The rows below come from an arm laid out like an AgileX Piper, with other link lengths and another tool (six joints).
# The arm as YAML. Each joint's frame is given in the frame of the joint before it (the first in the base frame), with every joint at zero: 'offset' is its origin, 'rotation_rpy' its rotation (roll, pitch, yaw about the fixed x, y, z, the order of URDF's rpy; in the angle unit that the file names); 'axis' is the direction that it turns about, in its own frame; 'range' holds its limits. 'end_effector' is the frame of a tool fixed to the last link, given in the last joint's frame.
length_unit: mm
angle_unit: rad
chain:
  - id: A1
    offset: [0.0, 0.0, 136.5]
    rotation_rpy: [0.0, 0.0, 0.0]
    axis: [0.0, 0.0, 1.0]
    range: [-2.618, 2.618]
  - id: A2
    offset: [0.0, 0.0, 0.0]
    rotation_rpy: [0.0, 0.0, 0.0]
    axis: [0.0, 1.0, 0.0]
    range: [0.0, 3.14]
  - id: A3
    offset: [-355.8, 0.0, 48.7]
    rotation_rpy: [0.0, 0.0, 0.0]
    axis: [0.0, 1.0, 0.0]
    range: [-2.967, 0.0]
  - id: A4
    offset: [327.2, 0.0, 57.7]
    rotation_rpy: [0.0, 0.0, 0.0]
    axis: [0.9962, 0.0, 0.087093]
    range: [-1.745, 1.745]
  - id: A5
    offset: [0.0, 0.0, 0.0]
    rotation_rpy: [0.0, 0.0, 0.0]
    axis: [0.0, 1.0, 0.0]
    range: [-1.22, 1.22]
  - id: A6
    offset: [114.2, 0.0, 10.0]
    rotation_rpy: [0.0, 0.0, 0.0]
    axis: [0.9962, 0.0, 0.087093]
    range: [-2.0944, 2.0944]
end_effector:
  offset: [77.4, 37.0, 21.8]
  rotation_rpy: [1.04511, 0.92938, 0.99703]
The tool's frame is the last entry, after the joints.
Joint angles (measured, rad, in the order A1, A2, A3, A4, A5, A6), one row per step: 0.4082, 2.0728, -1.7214, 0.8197, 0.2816, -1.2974; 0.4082, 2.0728, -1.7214, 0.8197, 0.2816, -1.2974; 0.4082, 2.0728, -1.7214, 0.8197, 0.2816, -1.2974; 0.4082, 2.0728, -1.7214, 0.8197, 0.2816, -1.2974; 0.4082, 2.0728, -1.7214, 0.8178, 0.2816, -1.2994; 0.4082, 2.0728, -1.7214, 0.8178, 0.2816, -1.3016; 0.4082, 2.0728, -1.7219, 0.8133, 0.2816, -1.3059; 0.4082, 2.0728, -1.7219, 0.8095, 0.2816, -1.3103; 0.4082, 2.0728, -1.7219, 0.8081, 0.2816, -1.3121; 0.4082, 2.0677, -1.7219, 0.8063, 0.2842, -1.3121; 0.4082, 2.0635, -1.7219, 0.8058, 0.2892, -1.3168; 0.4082, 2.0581, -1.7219, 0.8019, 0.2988, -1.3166; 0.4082, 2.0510, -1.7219, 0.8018, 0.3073, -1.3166; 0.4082, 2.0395, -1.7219, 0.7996, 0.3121, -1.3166; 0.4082, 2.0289, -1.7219, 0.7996, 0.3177, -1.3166; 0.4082, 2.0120, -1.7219, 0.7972, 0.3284, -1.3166; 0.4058, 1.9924, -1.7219, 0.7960, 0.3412, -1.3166; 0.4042, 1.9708, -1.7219, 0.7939, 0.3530, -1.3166; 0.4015, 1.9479, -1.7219, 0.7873, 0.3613, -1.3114; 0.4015, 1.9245, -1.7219, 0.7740, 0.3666, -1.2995
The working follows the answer.
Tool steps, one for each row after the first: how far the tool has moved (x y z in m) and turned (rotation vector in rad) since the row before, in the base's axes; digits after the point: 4 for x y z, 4 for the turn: 0.0000, 0.0000, 0.0000, 0.0000, 0.0000, 0.0000; 0.0000, 0.0000, 0.0000, 0.0000, 0.0000, 0.0000; 0.0000, 0.0000, 0.0000, 0.0000, 0.0000, 0.0000; 0.0000, -0.0001, -0.0002, -0.0031, -0.0018, 0.0014; 0.0000, 0.0000, -0.0001, -0.0016, -0.0012, 0.0010; 0.0000, -0.0002, -0.0002, -0.0069, -0.0045, 0.0030; -0.0001, -0.0002, -0.0004, -0.0066, -0.0038, 0.0029; 0.0000, -0.0001, -0.0002, -0.0025, -0.0015, 0.0011; -0.0011, -0.0002, 0.0032, 0.0002, -0.0035, 0.0023; -0.0014, 0.0000, 0.0022, -0.0027, -0.0030, 0.0057; -0.0022, 0.0002, 0.0025, -0.0022, 0.0005, 0.0076; -0.0023, 0.0002, 0.0041, 0.0017, -0.0005, 0.0059; -0.0024, -0.0005, 0.0073, 0.0020, -0.0080, 0.0039; -0.0025, -0.0003, 0.0068, 0.0035, -0.0058, 0.0039; -0.0044, -0.0006, 0.0104, 0.0031, -0.0090, 0.0080; -0.0045, -0.0021, 0.0120, 0.0047, -0.0096, 0.0068; -0.0052, -0.0020, 0.0133, 0.0047, -0.0125, 0.0071; -0.0047, -0.0032, 0.0142, 0.0052, -0.0149, 0.0021; -0.0054, -0.0023, 0.0143, 0.0046, -0.0161, 0.0010
Tool pose at each row, in the base's axes (x y z in m, rotation vector in rad; rounded; the steps above come from the unrounded poses): 0.6130, 0.3503, 0.2820, -0.4103, 1.7488, 0.5296; 0.6130, 0.3503, 0.2820, -0.4103, 1.7488, 0.5296; 0.6130, 0.3503, 0.2820, -0.4103, 1.7488, 0.5296; 0.6130, 0.3503, 0.2820, -0.4103, 1.7488, 0.5296; 0.6130, 0.3502, 0.2818, -0.4141, 1.7479, 0.5273; 0.6130, 0.3502, 0.2817, -0.4163, 1.7472, 0.5263; 0.6130, 0.3499, 0.2815, -0.4248, 1.7448, 0.5213; 0.6129, 0.3497, 0.2810, -0.4327, 1.7429, 0.5167; 0.6129, 0.3496, 0.2809, -0.4359, 1.7421, 0.5149; 0.6118, 0.3494, 0.2841, -0.4384, 1.7383, 0.5156; 0.6104, 0.3495, 0.2863, -0.4460, 1.7355, 0.5164; 0.6081, 0.3496, 0.2889, -0.4542, 1.7356, 0.5201; 0.6058, 0.3498, 0.2930, -0.4584, 1.7336, 0.5256; 0.6034, 0.3493, 0.3003, -0.4619, 1.7247, 0.5276; 0.6009, 0.3490, 0.3071, -0.4640, 1.7174, 0.5315; 0.5965, 0.3484, 0.3175, -0.4706, 1.7066, 0.5370; 0.5920, 0.3463, 0.3295, -0.4750, 1.6948, 0.5429; 0.5868, 0.3444, 0.3427, -0.4803, 1.6801, 0.5478; 0.5820, 0.3411, 0.3569, -0.4813, 1.6638, 0.5489; 0.5766, 0.3388, 0.3712, -0.4821, 1.6467, 0.5481

